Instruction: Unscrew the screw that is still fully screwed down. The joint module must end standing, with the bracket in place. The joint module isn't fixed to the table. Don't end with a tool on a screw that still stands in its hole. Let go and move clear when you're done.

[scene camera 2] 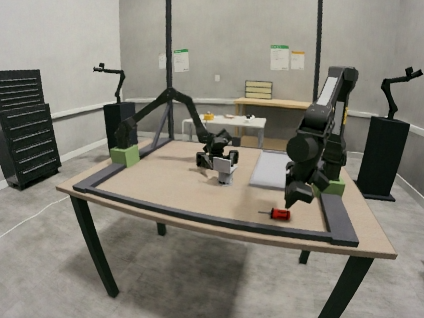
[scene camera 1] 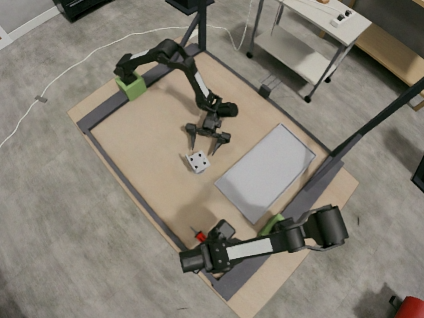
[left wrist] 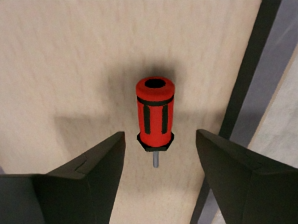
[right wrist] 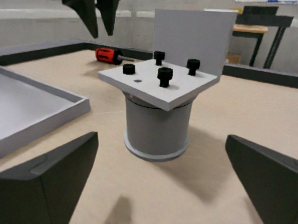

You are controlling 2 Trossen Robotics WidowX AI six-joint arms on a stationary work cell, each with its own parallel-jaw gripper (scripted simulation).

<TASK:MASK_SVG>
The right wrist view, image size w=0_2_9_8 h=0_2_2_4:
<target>my right gripper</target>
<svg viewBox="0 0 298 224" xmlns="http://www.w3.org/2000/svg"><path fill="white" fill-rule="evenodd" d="M228 135L225 143L226 153L263 224L298 224L298 159L240 136ZM98 132L91 131L37 157L0 171L0 224L69 224L95 162L99 147Z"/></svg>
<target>light grey bracket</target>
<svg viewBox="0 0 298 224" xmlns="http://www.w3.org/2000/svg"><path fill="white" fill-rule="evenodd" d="M238 12L155 9L153 59L134 63L135 74L133 75L123 74L123 66L99 71L98 78L168 112L220 82ZM161 67L173 69L173 78L169 80L167 88L160 87L160 80L157 78L158 69ZM188 59L200 60L200 67L196 70L195 76L188 75L189 69L186 68ZM155 51L165 52L165 60L162 60L161 66L156 66L156 60L154 59Z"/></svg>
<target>grey joint module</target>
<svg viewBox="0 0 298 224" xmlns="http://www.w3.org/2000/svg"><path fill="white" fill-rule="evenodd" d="M122 90L126 106L124 144L127 150L135 157L149 162L168 162L183 155L187 150L189 142L187 131L192 104L198 95L167 112Z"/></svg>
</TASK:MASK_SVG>
